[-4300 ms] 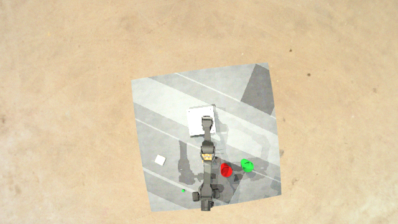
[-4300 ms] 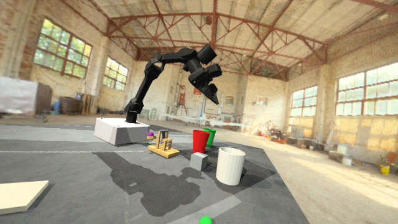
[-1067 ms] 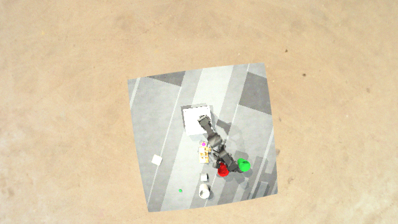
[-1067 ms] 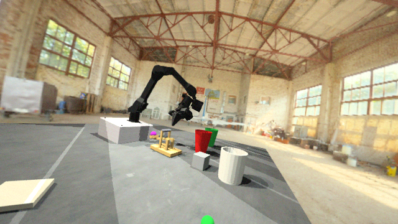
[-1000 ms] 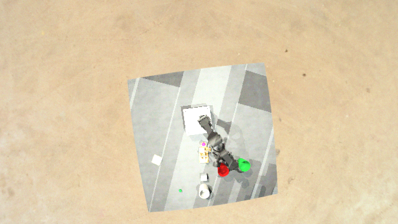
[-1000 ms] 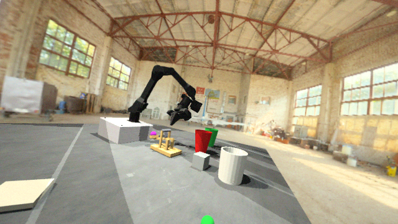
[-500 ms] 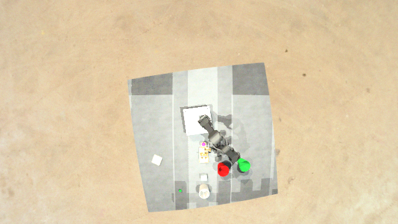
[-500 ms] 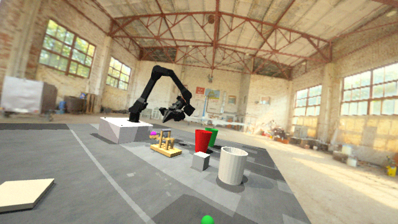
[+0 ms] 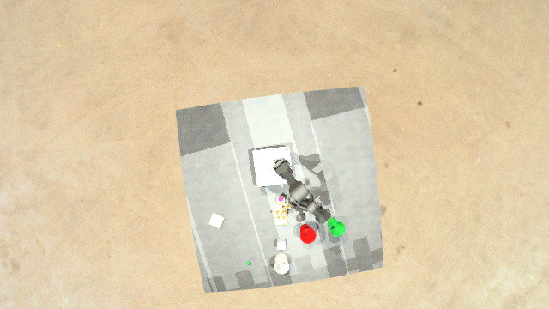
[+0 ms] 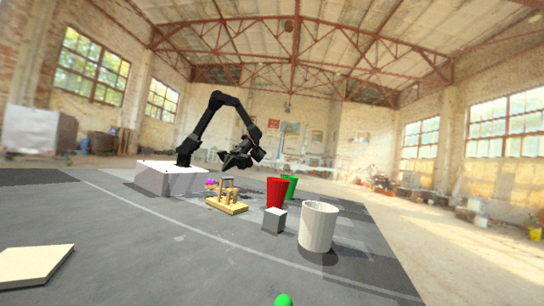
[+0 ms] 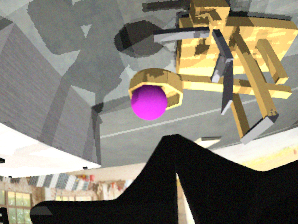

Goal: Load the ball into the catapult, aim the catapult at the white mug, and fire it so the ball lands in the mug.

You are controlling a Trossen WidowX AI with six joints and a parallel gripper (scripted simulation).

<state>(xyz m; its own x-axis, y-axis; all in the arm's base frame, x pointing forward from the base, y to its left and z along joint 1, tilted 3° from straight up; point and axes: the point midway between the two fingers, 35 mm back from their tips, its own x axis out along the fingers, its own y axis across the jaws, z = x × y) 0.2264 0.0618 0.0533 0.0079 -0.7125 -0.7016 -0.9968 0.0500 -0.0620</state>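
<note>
Right now my gripper tip is 10 mm past the magenta ball, 50 mm to the left of it and 50 mm above it. From my gripper tip the other things lie so: grey cube (300 mm ahead, 70 mm to the right, 90 mm below); red cup (220 mm ahead, 100 mm to the left, 80 mm below); wooden catapult (60 mm ahead, 30 mm to the right, 60 mm below).
</note>
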